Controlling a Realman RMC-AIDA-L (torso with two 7-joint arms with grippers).
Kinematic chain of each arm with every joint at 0, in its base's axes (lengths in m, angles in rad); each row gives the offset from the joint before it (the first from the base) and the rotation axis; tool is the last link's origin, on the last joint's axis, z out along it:
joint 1: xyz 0 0 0.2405 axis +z
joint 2: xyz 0 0 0 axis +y
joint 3: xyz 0 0 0.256 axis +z
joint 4: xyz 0 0 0 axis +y
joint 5: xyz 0 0 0.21 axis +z
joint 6: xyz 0 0 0 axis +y
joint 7: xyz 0 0 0.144 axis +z
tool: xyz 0 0 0
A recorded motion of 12 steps. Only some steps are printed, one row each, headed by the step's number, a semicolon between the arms.
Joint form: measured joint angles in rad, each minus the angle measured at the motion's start. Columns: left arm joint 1, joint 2, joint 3, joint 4, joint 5, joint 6, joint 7; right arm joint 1, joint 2, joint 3, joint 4, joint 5, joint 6, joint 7.
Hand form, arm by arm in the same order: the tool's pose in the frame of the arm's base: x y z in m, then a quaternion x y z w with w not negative. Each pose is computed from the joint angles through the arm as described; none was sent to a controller.
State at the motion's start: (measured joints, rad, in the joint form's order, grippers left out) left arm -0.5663 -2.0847 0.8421 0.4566 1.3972 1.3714 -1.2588; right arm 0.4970 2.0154 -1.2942 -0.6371 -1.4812 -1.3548 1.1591
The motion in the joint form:
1: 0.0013 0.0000 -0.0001 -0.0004 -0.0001 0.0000 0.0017; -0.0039 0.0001 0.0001 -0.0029 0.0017 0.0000 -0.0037
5: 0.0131 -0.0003 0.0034 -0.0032 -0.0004 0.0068 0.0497; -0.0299 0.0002 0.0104 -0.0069 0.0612 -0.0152 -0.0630
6: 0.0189 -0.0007 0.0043 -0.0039 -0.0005 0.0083 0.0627; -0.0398 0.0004 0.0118 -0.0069 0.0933 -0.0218 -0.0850
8: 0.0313 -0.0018 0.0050 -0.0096 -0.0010 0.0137 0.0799; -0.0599 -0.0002 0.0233 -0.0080 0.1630 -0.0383 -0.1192
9: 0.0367 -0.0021 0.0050 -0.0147 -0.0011 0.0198 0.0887; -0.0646 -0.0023 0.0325 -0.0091 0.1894 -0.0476 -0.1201
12: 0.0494 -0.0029 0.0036 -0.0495 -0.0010 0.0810 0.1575; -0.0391 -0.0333 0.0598 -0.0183 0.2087 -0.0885 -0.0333
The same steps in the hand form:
1: -0.2296 0.3674 -0.0020 -0.84240 -0.24476 -0.42116 0.23040; 0.2277 0.3341 -0.0331 -0.95790 0.07561 0.24784 0.12363
5: -0.2332 0.3634 -0.0031 -0.84749 -0.22884 -0.41527 0.23863; 0.2290 0.3319 -0.0261 -0.94891 0.06252 0.27298 0.14542
6: -0.2351 0.3617 -0.0035 -0.84846 -0.22574 -0.41337 0.24143; 0.2288 0.3311 -0.0232 -0.94390 0.05889 0.28576 0.15468
8: -0.2394 0.3575 -0.0049 -0.84870 -0.22522 -0.41161 0.24408; 0.2285 0.3306 -0.0144 -0.93061 0.05628 0.31529 0.17716
9: -0.2411 0.3551 -0.0058 -0.84885 -0.22473 -0.41168 0.24386; 0.2278 0.3315 -0.0092 -0.92440 0.05860 0.32831 0.18510
12: -0.2426 0.3424 -0.0108 -0.85318 -0.20253 -0.42000 0.23381; 0.2206 0.3404 0.0101 -0.91800 0.07338 0.34873 0.17403

